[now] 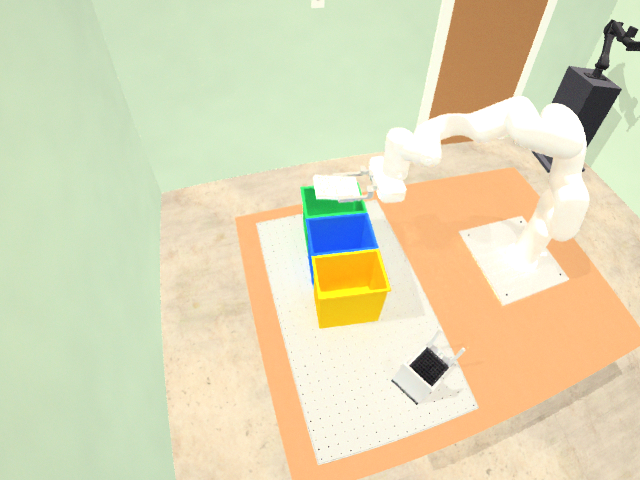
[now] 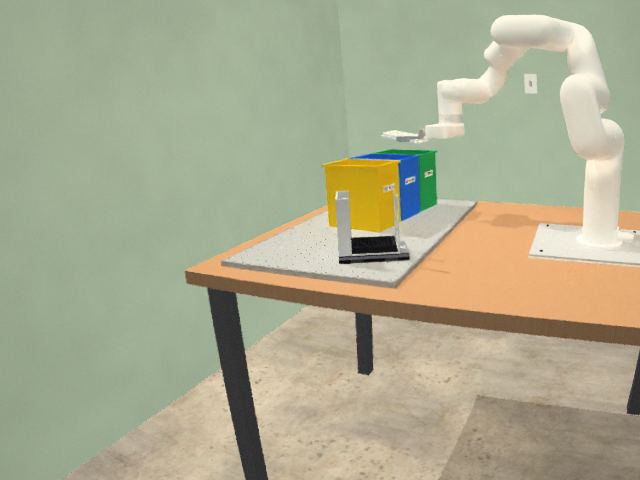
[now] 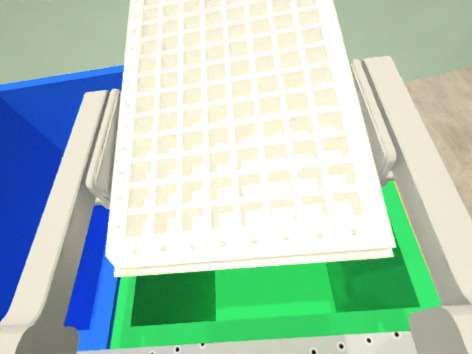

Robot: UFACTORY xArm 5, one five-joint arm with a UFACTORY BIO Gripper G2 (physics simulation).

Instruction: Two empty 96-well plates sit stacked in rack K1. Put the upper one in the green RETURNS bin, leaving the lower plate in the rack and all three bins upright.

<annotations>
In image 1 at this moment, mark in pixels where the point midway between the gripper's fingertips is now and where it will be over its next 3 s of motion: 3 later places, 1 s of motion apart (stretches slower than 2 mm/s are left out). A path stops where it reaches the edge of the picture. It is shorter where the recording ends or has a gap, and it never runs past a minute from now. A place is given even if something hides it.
My gripper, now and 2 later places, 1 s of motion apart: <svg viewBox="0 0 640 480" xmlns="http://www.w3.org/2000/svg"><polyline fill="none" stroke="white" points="335,188 334,185 364,169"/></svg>
</annotations>
